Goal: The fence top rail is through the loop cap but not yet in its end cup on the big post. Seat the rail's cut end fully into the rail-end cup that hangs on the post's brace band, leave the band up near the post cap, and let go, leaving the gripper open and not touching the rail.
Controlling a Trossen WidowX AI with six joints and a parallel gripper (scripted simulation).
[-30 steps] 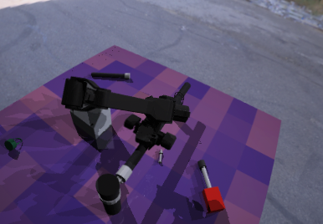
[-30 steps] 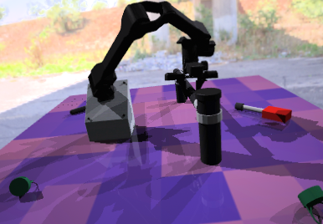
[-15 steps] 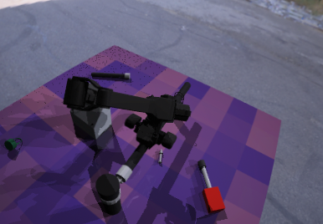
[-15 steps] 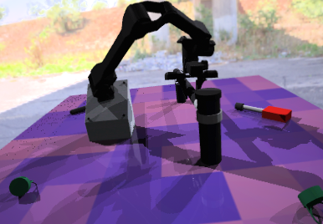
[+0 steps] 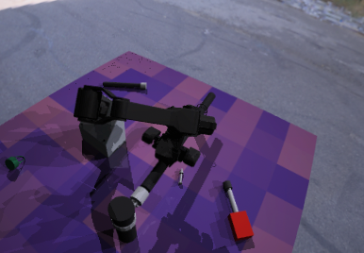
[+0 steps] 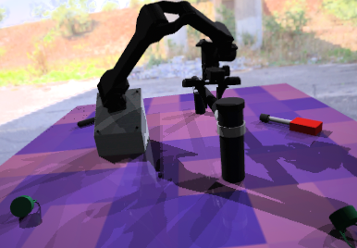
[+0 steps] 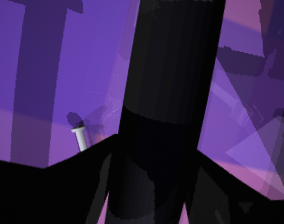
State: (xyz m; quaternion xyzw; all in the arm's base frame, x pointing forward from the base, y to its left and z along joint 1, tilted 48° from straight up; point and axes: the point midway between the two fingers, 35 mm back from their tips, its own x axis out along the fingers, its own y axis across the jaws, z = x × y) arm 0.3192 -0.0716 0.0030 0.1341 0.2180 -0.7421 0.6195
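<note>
Now: the small bolt 110 mm below my gripper tip, 50 mm to the left of it and 50 mm ahead of it. Also, from my gripper tip: red-handled tool (270 mm ahead, 100 mm below, 40 mm to the left).
</note>
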